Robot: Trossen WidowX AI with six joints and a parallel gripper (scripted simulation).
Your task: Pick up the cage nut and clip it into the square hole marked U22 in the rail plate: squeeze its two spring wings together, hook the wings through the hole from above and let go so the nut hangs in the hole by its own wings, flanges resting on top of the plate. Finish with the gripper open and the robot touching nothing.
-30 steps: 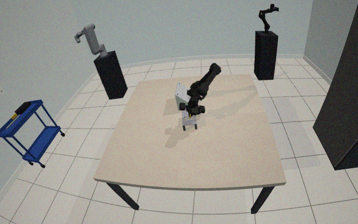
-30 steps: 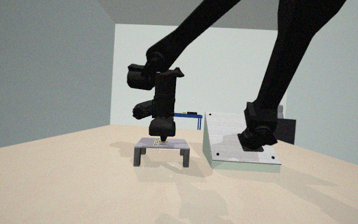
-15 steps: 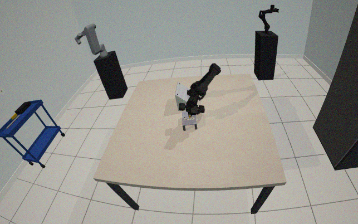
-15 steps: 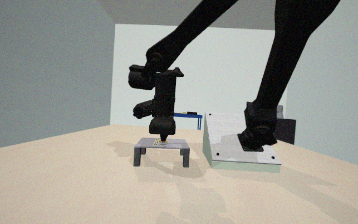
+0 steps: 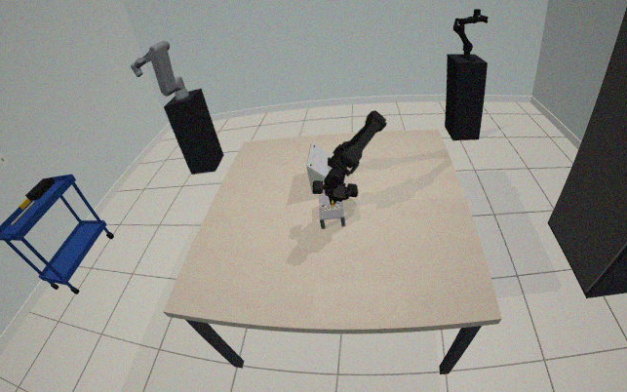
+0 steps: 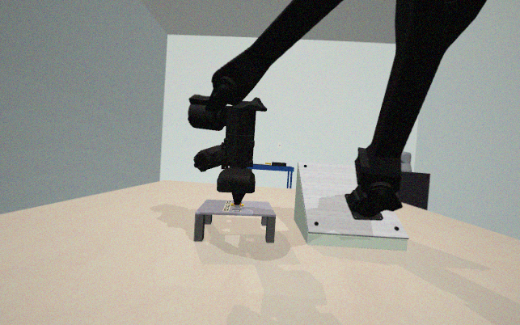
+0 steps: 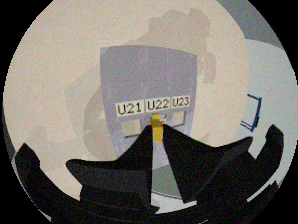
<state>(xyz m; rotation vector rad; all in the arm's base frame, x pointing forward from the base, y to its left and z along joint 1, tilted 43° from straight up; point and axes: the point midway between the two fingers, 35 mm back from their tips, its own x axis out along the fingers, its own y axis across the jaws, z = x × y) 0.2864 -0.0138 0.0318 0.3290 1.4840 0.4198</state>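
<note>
My gripper tip is now 1 cm above the cage nut.
</note>
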